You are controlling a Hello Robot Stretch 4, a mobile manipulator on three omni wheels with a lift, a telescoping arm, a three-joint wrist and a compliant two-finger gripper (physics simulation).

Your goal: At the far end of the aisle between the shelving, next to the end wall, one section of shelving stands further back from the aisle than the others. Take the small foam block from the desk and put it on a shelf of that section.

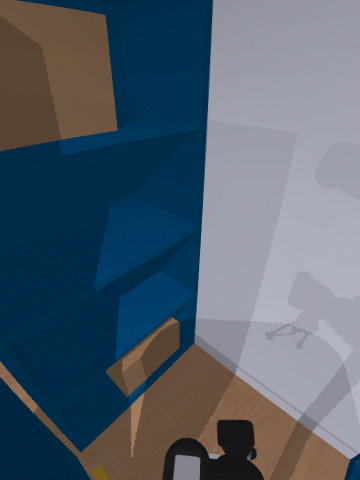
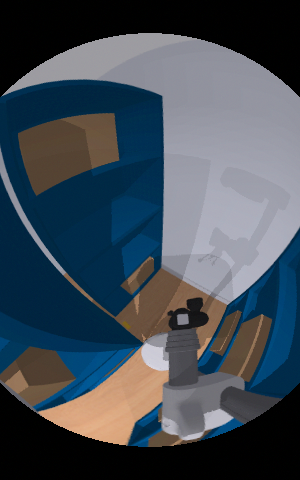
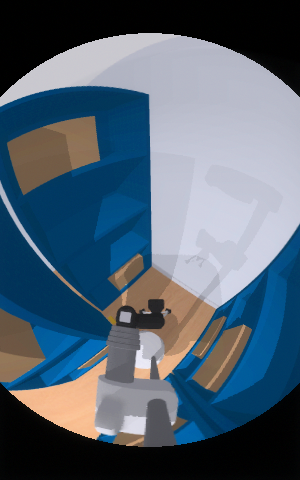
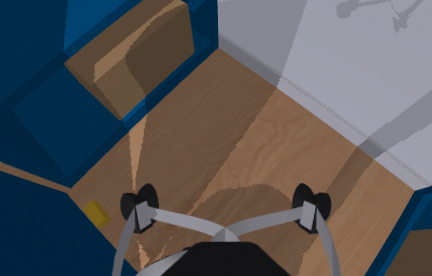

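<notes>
The section standing further back is blue shelving at the left, against the end wall. Its middle shelves show bare lit surfaces. A small yellow block lies on the floor by the near corner of that section, beside the neighbouring unit's side panel; I cannot tell if it is the foam block. My gripper is open, its fingers wide apart with nothing between them, above the aisle floor and to the right of the yellow block. The desk does not show.
Cardboard boxes fill the upper left and bottom of the set-back section. The neighbouring unit's blue side panel stands close at the left. The end wall is ahead. More blue shelving with boxes stands at the right.
</notes>
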